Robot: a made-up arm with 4 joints.
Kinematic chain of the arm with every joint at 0, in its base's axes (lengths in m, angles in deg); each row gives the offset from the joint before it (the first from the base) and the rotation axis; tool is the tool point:
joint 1: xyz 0 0 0.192 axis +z
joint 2: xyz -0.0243 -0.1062 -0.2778 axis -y
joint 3: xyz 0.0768 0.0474 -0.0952 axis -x
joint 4: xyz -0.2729 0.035 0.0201 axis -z
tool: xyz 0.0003 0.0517 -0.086
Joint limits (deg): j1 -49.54..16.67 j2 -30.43..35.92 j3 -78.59..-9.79 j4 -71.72..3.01
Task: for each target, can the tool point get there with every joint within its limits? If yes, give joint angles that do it. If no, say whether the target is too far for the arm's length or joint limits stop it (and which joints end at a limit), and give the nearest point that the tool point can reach.
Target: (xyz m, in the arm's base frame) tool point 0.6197 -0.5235 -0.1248
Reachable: no: too far | nearest point -0.1022 0.0088 -0.3168 | short by 0.917 m
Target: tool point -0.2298 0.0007 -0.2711
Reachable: yes | joints 5.47 11.82 -16.73 -54.58
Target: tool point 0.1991 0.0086 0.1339
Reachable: no: joint limits stop it (at a limit: joint 1, joint 2, joint 3, joint 4) | nearest point -0.1140 0.1690 -0.0081 | short by 0.379 m
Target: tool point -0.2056 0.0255 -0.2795
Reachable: yes | joints 1.81 20.73 -31.14 -53.13
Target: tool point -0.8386 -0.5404 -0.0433
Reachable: no: too far | nearest point -0.3001 -0.0866 -0.0922 | short by 0.706 m
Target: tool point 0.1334 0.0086 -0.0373
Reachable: no: joint limits stop it (at a limit: joint 1, joint 2, joint 3, joint 4) | nearest point -0.1140 0.1690 -0.0081 | short by 0.296 m
